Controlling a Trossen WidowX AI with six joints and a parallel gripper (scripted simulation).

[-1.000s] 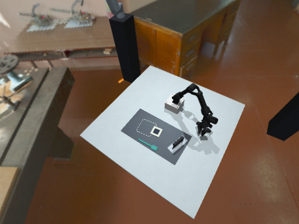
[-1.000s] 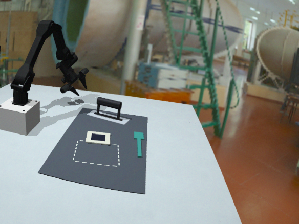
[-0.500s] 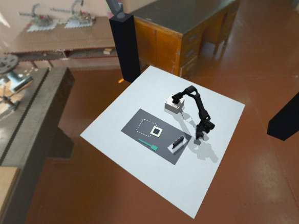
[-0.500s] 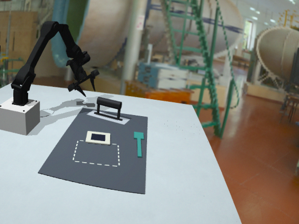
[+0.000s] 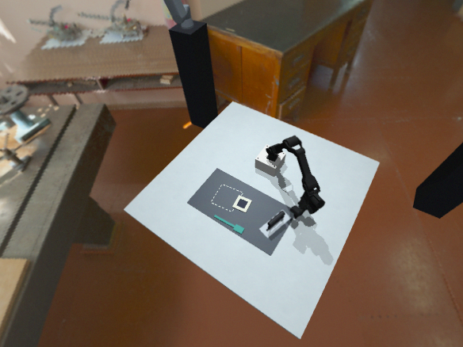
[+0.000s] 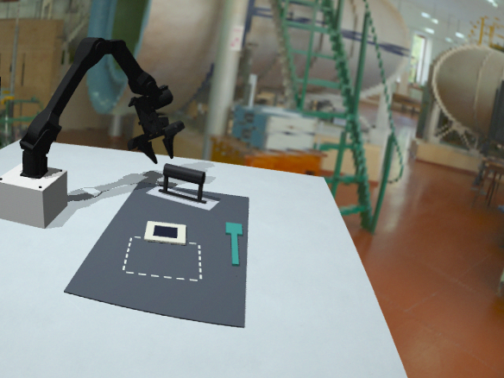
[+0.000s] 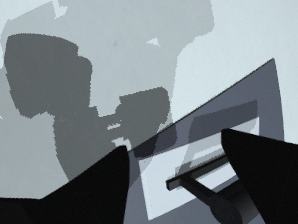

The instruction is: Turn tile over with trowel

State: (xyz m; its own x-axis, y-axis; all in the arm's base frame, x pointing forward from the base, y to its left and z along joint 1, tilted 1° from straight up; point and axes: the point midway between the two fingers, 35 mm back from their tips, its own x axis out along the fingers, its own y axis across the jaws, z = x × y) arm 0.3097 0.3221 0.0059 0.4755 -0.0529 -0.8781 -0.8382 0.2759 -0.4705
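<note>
The black-handled float is 10 cm to the right of my gripper tip, 5 cm ahead of it and 3 cm below it. From my gripper tip the other things lie so: dark mat: 35 cm to the right, 9 cm below, 7 cm ahead; teal trowel: 34 cm to the right, 21 cm ahead, 7 cm below; tile: 35 cm to the right, 7 cm below, 5 cm ahead.
</note>
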